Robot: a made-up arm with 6 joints.
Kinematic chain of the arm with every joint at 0, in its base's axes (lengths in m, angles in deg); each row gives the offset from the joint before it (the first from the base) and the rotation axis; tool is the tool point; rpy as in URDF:
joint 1: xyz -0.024 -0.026 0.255 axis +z
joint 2: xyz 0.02 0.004 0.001 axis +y
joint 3: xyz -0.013 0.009 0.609 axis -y
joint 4: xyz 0.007 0.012 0 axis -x
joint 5: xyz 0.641 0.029 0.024 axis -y
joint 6: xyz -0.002 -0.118 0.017 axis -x
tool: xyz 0.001 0.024 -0.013 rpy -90 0 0
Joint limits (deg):
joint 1: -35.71..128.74
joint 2: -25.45..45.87
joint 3: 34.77..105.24
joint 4: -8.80..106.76
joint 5: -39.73..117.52
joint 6: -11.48..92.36
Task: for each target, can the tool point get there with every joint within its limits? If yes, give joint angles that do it. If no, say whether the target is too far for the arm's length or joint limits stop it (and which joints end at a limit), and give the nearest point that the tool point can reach.
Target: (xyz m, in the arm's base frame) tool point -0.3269 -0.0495 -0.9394
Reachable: no: joint limits stop it (at a limit: joint 1, joint 2, joint 3, joint 4) | nearest point -0.6501 0.8571 0.5659 | short by 1.787 m
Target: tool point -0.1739 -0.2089 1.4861
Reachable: yes | joints 32.25 -7.79 94.13 -0.11 -9.04 84.52
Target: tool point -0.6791 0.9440 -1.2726
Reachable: no: too far | nearest point -0.6332 0.8760 0.5640 | short by 1.838 m
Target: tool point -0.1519 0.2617 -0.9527
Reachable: no: joint limits stop it (at a limit: joint 2, joint 3, joint 4) | nearest point -0.4641 0.9640 0.5651 | short by 1.701 m
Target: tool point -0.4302 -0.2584 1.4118
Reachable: yes | joints 29.06 -19.68 89.58 42.50 68.60 -1.84
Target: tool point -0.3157 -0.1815 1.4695
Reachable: yes | joints 15.89 -12.83 92.34 5.88 31.96 78.19
